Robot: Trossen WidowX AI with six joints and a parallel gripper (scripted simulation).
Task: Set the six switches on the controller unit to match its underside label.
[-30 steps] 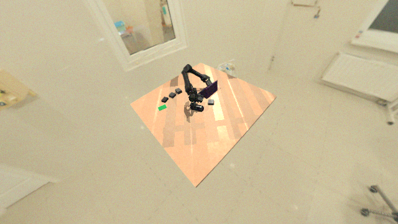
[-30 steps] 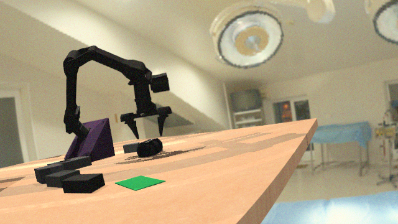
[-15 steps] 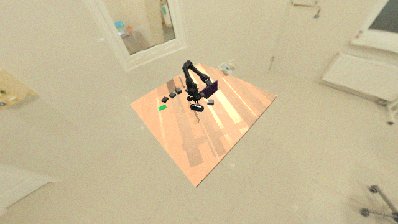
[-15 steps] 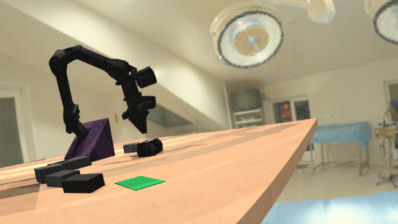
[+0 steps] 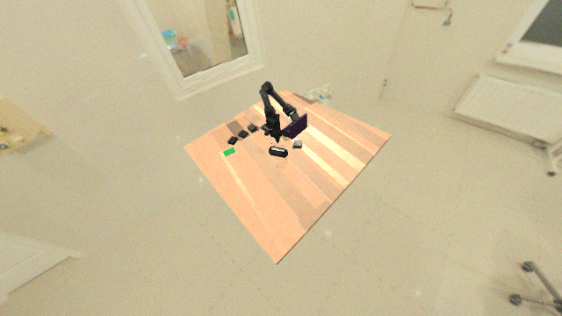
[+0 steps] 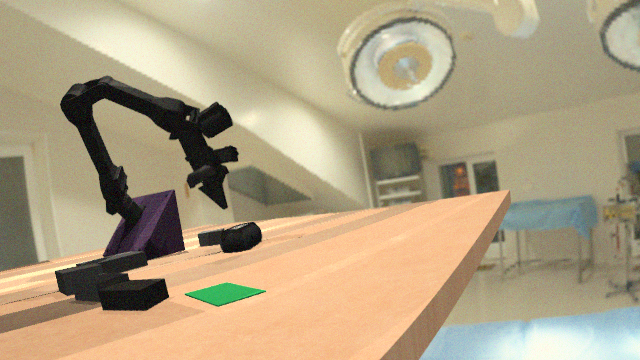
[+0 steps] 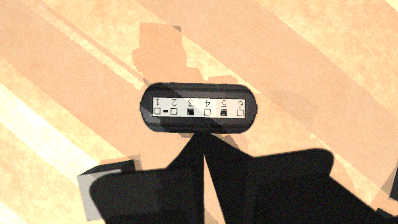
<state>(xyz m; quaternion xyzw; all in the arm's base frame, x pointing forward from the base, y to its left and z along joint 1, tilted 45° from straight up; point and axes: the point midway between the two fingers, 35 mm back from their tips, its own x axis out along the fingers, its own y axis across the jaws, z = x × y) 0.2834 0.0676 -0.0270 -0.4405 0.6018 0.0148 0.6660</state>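
The grey block is 140 mm behind my gripper tip, 70 mm to the left of it and 70 mm below it. The rest, counted from my gripper tip: flat green card (320 mm to the right, 290 mm ahead, 90 mm below).
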